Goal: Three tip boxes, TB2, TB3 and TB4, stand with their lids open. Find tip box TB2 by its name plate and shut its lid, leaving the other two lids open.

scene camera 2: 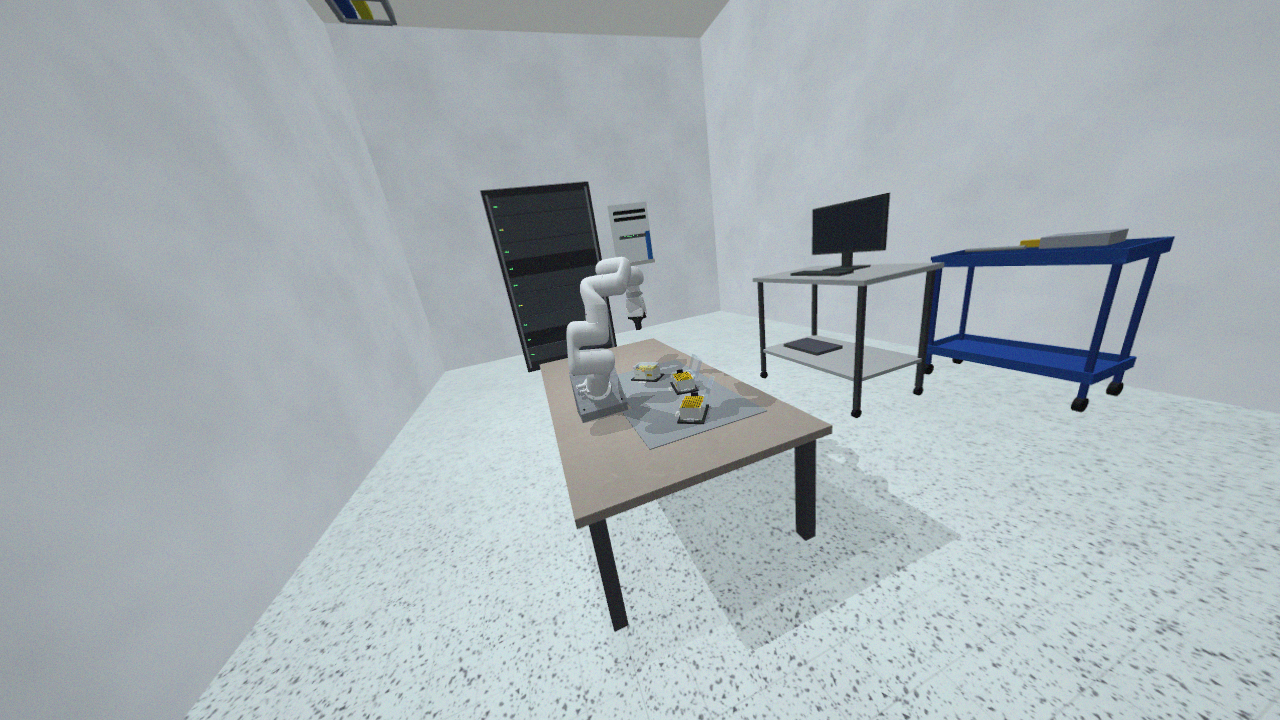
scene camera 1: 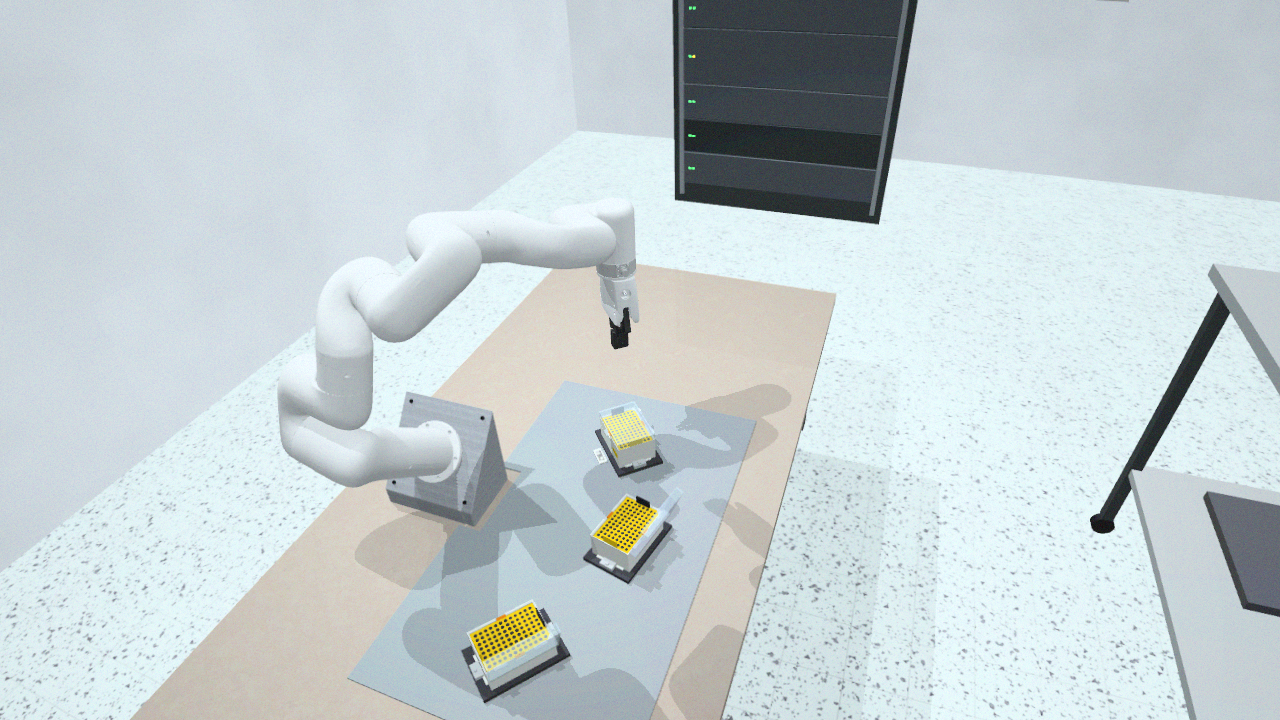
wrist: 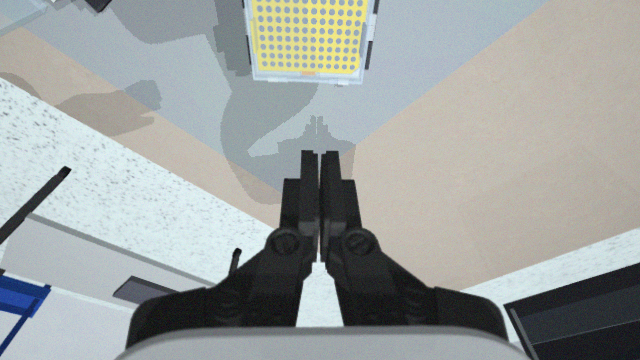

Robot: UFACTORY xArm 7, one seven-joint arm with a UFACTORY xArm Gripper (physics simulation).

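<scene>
The far tip box, TB2, has its clear lid lying down over the yellow tip rack; its name plate cannot be read in these views. The middle tip box has its clear lid standing open on the right side. The near tip box has a clear lid that seems to stand open along its right side. Which of these two is TB3 or TB4 cannot be read. My gripper is shut and empty, high above the table beyond TB2, touching nothing.
The boxes stand on a grey mat on the tan table. The arm's base is left of the mat. A server rack, a desk and a blue cart stand away from the table.
</scene>
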